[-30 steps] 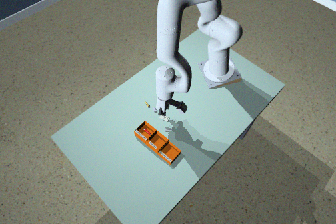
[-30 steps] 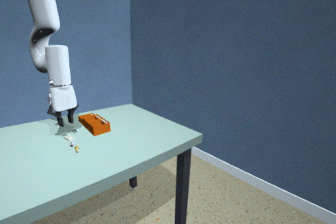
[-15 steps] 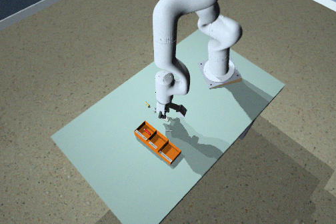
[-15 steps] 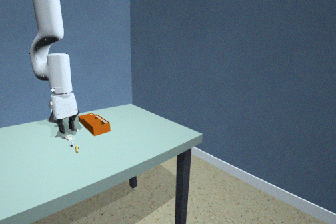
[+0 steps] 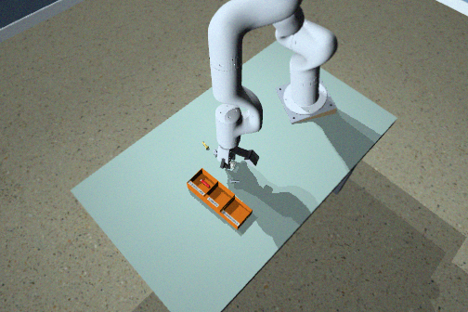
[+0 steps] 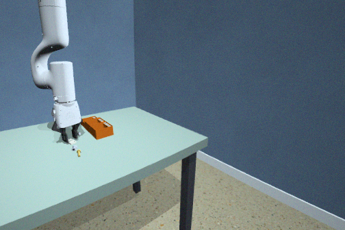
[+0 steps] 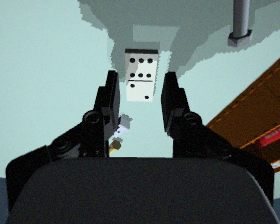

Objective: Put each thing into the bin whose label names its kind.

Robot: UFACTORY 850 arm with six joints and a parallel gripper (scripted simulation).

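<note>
Now: the white domino 30 mm below my hand. Round my hand: grey bolt (50 mm ahead, 60 mm to the left, 30 mm below); brass bolt (10 mm behind, 130 mm to the right, 30 mm below); grey piece (10 mm behind, 80 mm to the right, 20 mm below).
</note>
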